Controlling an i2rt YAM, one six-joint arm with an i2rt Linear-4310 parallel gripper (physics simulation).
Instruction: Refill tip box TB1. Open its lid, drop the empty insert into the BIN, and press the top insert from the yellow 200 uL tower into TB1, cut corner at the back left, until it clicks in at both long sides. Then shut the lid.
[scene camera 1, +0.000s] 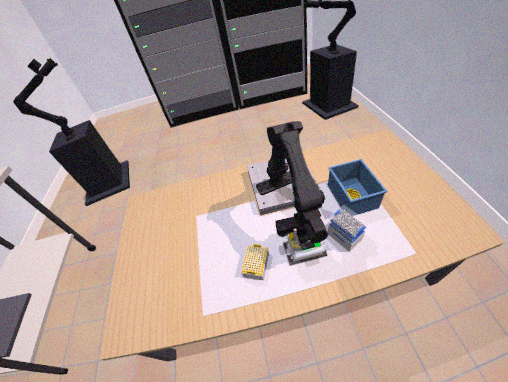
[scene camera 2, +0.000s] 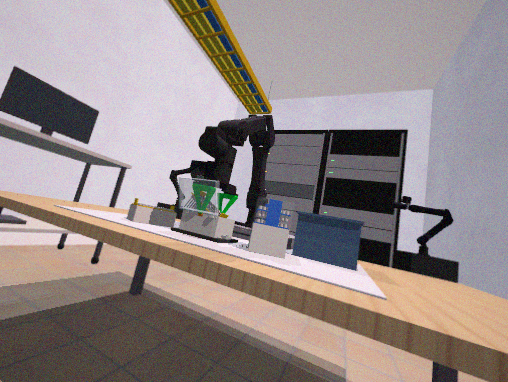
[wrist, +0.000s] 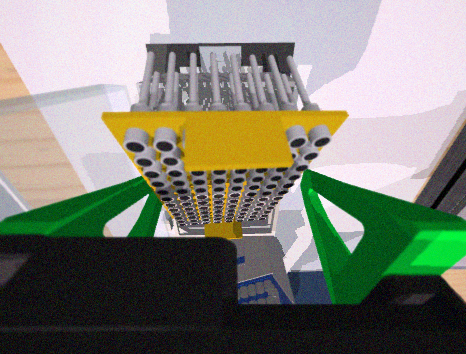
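Observation:
My gripper (scene camera 1: 305, 242) (scene camera 2: 213, 214) (wrist: 233, 177) is open; its green fingers stand at the two long sides of a yellow tip insert (wrist: 235, 142) that is full of grey tips. The insert is over tip box TB1 (scene camera 2: 207, 229), and in the wrist view its near end shows tips below the plate. Whether either long side is clicked in is hidden. TB1's clear lid (scene camera 2: 187, 187) (wrist: 75, 107) stands open on the front side. The yellow tower (scene camera 1: 255, 261) (scene camera 2: 141, 214) stands left of TB1. The BIN (scene camera 1: 369, 202) (scene camera 2: 327, 242) holds a yellow insert (scene camera 1: 353, 193).
A blue tip tower (scene camera 1: 347, 231) (scene camera 2: 269, 237) stands between TB1 and the BIN, close to the gripper's right side; part of it shows low in the wrist view. The arm's base plate (scene camera 1: 270, 204) is behind TB1. A white mat (scene camera 1: 220, 295) lies under the boxes.

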